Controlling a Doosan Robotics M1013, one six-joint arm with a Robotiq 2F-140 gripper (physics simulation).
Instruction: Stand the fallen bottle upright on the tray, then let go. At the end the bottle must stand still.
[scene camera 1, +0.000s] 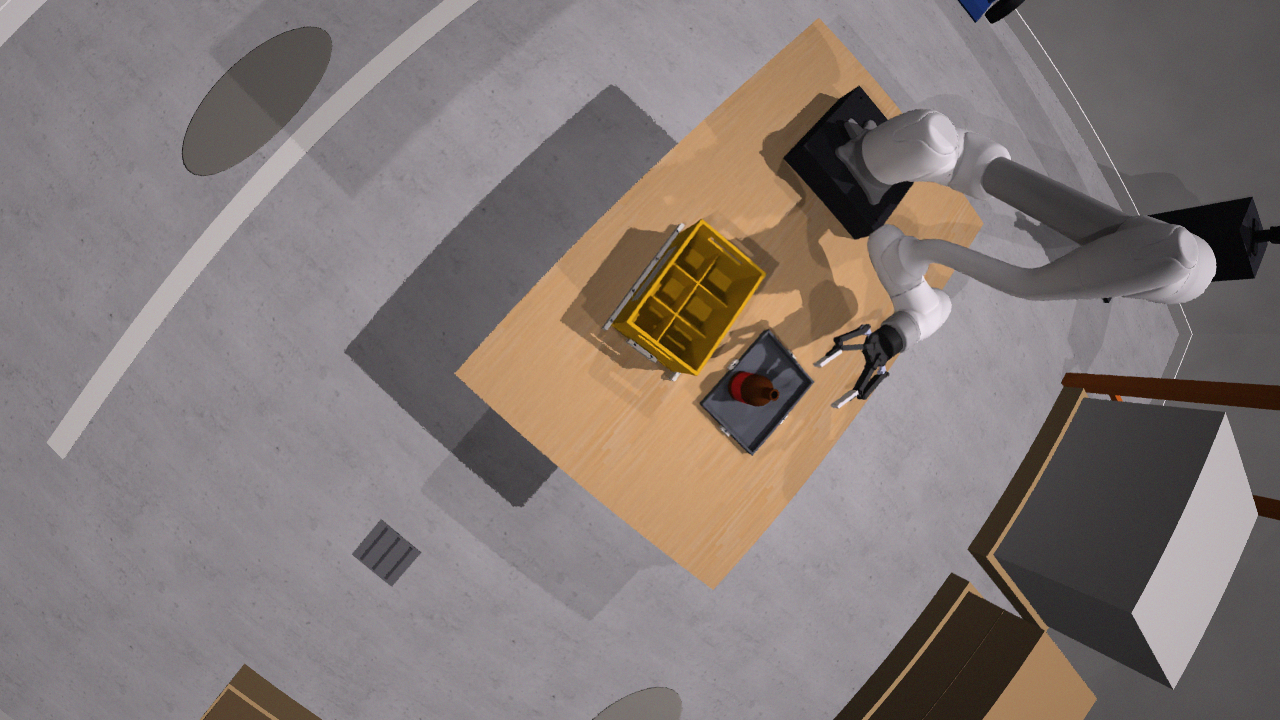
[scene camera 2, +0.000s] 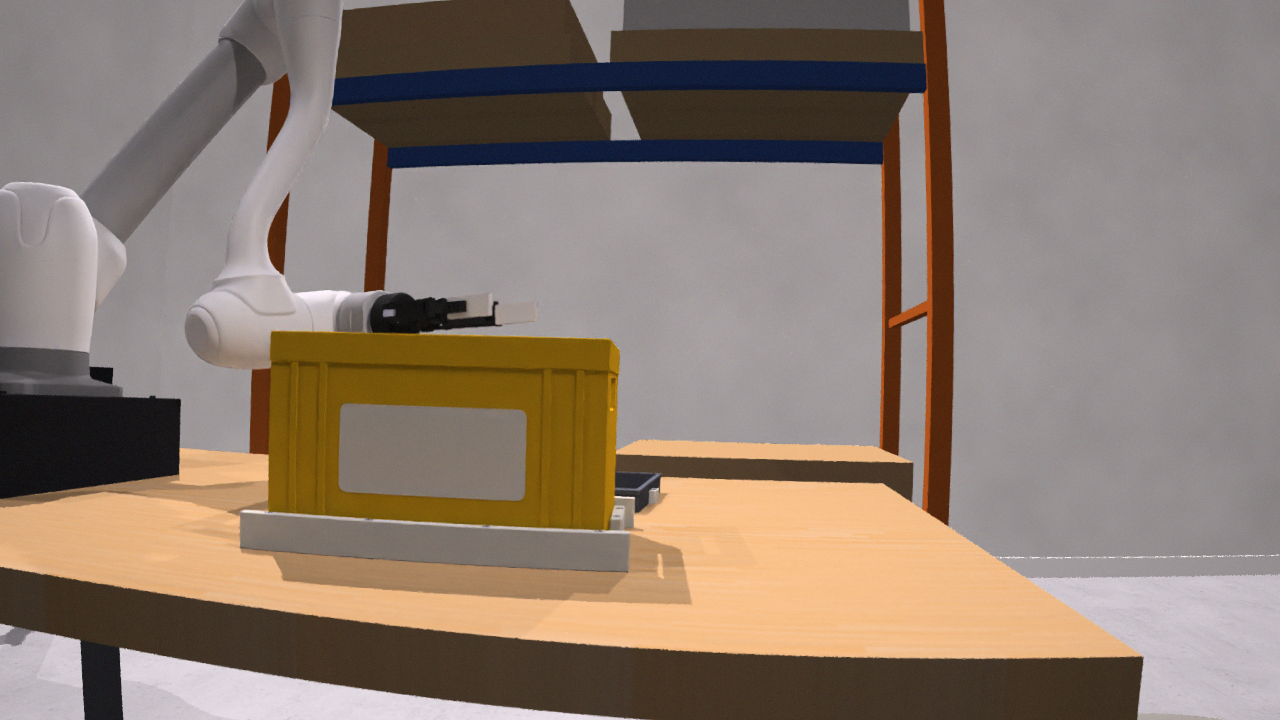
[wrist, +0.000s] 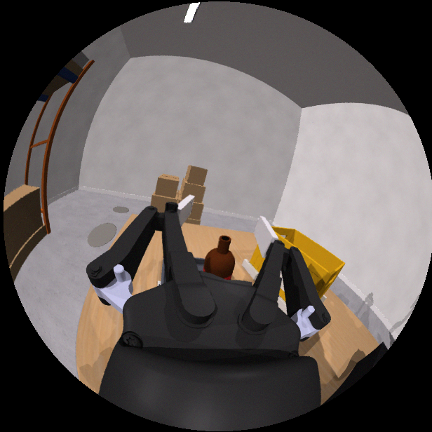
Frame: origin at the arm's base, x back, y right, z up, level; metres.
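Where they show: gripper, fingertip midpoint: (scene camera 1: 826, 386) (scene camera 2: 514, 308); arm's base, origin of the base link: (scene camera 1: 871, 162) (scene camera 2: 26, 394).
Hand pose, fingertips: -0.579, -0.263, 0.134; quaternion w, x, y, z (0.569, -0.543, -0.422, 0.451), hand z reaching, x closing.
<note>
Things, the pixels of their top centre, and the offset from my fingertips, as dx, dy, dz. Level surfaces: height alone.
- brown bottle with a red label, middle of its top: (scene camera 1: 771, 393) -0.086, +0.052, -0.074
- grey tray, middle of its top: (scene camera 2: 551, 476) (scene camera 1: 761, 392) -0.062, +0.014, -0.212
- yellow divided crate, middle of its top: (scene camera 2: 460, 341) (scene camera 1: 700, 296) -0.078, +0.323, -0.062
- wooden table, its level: dz -0.237
The brown bottle with a red label (scene camera 1: 753, 389) (wrist: 220, 262) stands upright inside the grey tray (scene camera 1: 756, 436) (scene camera 2: 637, 488), its neck pointing up. Its base is hidden in the wrist view, and the bottle does not show in scene camera 2. My gripper (scene camera 1: 827, 385) (scene camera 2: 514, 309) (wrist: 225, 214) is open with nothing between its fingers. It is held level, above the yellow crate's rim height in scene camera 2, and back from the bottle on the robot's side. Its fingertips point toward the bottle's side and are apart from it.
The yellow divided crate (scene camera 1: 737, 291) (scene camera 2: 572, 429) (wrist: 320, 260) stands beside the tray on the wooden table (scene camera 1: 608, 438) (scene camera 2: 805, 573), against light-coloured rails. The arm's black base block (scene camera 1: 810, 161) (scene camera 2: 89, 447) is at the table's end. An orange and blue rack (scene camera 2: 937, 268) stands behind.
</note>
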